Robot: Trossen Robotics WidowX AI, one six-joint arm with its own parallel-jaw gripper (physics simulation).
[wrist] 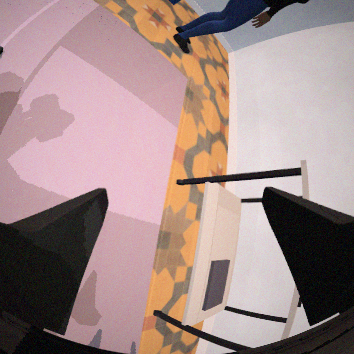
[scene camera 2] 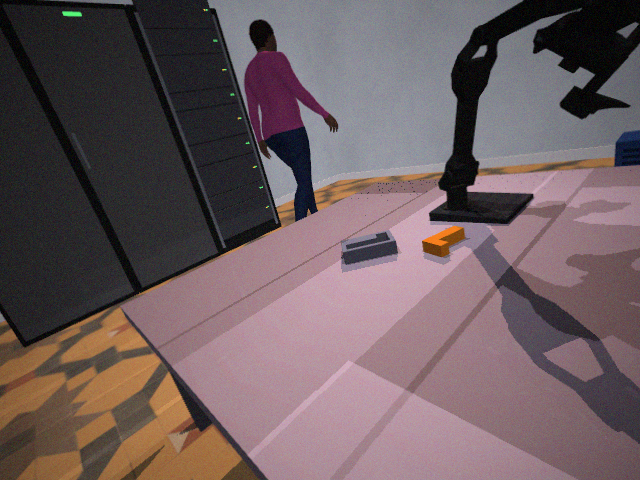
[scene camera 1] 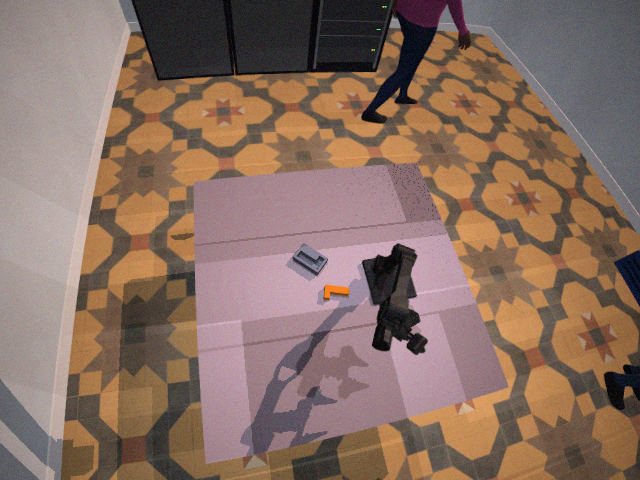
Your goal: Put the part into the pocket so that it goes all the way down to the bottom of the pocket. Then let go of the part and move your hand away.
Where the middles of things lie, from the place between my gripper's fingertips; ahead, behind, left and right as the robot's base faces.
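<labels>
Position of my hand relative to the orange L-shaped part [scene camera 2: 438, 244]: far above it, far to the left of it and a fair way short of it.
</labels>
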